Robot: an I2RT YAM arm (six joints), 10 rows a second.
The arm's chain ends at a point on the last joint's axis. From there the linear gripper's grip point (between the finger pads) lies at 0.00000 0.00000 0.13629 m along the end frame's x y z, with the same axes.
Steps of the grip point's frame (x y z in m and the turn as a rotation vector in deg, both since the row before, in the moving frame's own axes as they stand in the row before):
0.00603, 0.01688, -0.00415, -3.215, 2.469, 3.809
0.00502, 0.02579, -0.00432, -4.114, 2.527, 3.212
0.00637, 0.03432, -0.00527, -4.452, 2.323, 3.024
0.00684, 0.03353, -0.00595, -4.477, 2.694, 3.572
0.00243, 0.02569, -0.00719, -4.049, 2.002, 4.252
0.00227, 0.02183, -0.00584, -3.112, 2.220, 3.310
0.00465, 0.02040, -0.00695, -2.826, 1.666, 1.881
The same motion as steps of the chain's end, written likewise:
0.00042, 0.00905, -0.00381, -3.215, 2.469, 3.809
-0.00071, 0.01585, -0.00384, -4.114, 2.527, 3.212
0.00113, 0.02360, -0.00475, -4.452, 2.323, 3.024
0.00078, 0.02270, -0.00538, -4.477, 2.694, 3.572
-0.00197, 0.01590, -0.00677, -4.049, 2.002, 4.252
-0.00279, 0.01428, -0.00554, -3.112, 2.220, 3.310
0.00080, 0.01362, -0.00673, -2.826, 1.666, 1.881

